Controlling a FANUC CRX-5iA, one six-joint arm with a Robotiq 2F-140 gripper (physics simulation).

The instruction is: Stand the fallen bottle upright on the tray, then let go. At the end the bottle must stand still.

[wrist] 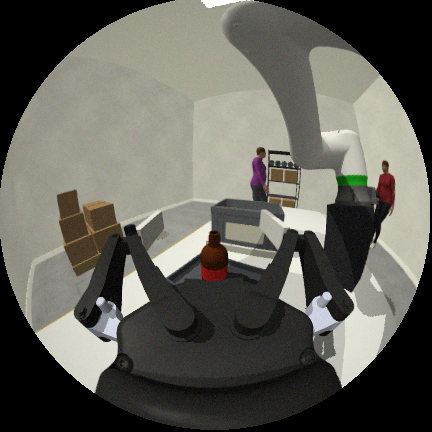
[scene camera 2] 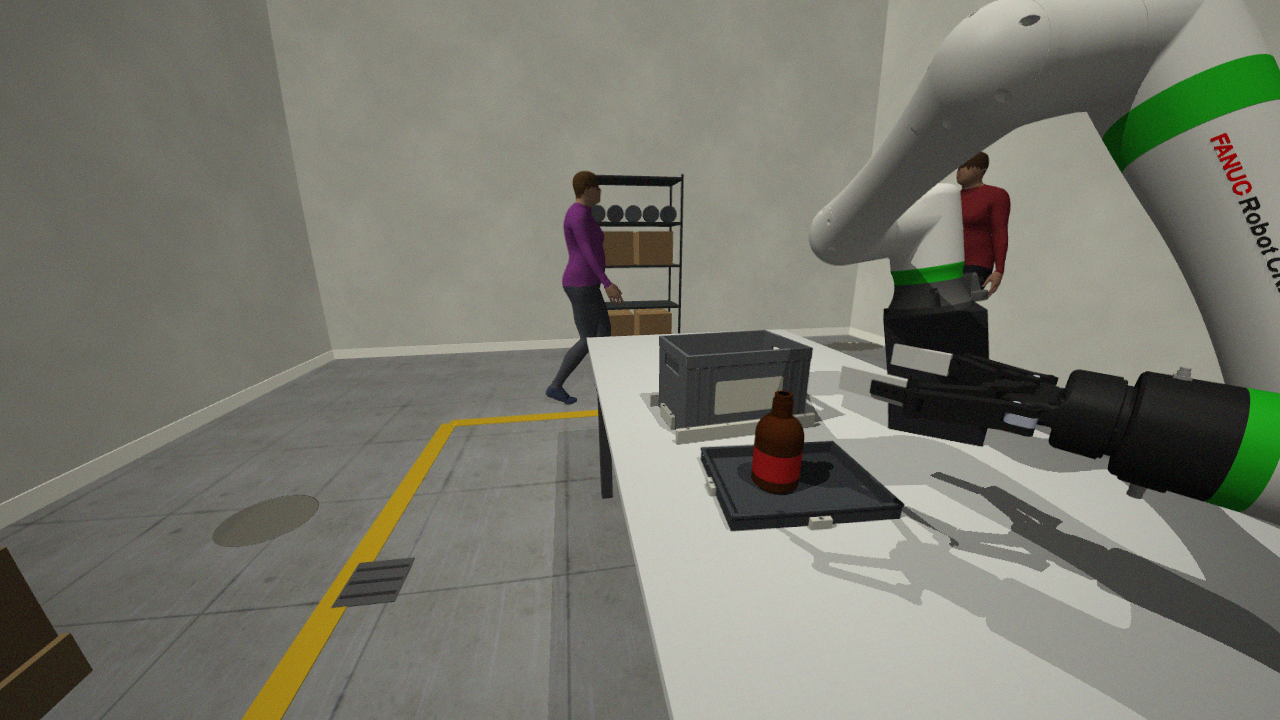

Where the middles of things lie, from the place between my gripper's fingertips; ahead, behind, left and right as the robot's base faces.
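There's a dark tray (scene camera 2: 831,483) that sits 220 mm below my hand, 100 mm to the right of it and 10 mm ahead of it. The grey crate (scene camera 2: 709,378) is 380 mm to the right of my hand, 150 mm below it and 40 mm behind it. And then there's the brown bottle (scene camera 2: 779,436): my hand is 150 mm above that bottle, 110 mm to the left of it and 30 mm short of it.
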